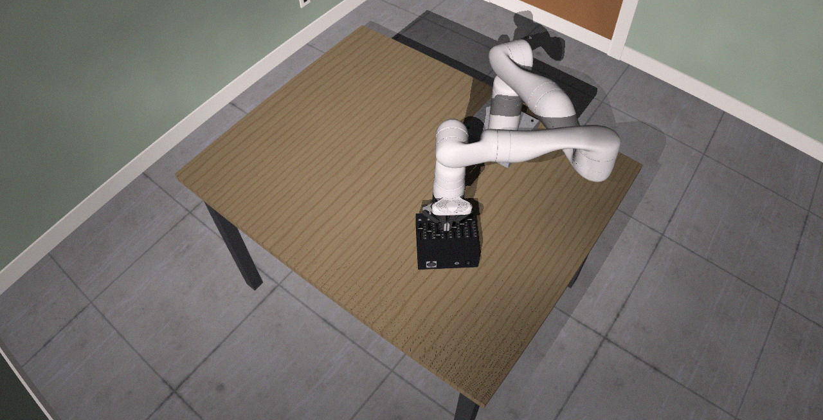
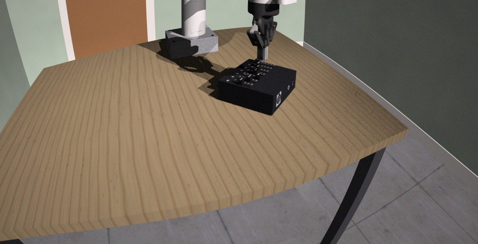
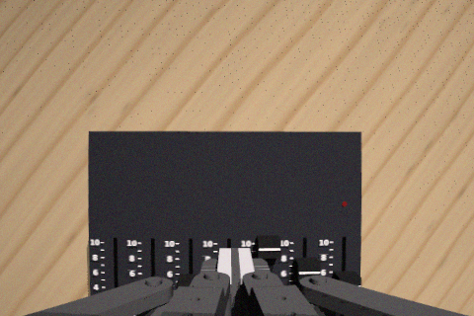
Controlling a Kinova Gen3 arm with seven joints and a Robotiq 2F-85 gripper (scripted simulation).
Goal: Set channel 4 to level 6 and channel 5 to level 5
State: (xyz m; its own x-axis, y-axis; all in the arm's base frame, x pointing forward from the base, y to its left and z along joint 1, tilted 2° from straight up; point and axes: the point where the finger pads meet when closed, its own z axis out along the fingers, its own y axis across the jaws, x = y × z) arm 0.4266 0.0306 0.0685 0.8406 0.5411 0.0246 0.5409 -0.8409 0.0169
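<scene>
My gripper is now 50 mm above the channel 5 fader cap, 20 mm to the left of it and 10 mm short of it. Also, from my hand: channel 4 fader cap: 50 mm below, 20 mm behind, 10 mm to the right.
</scene>
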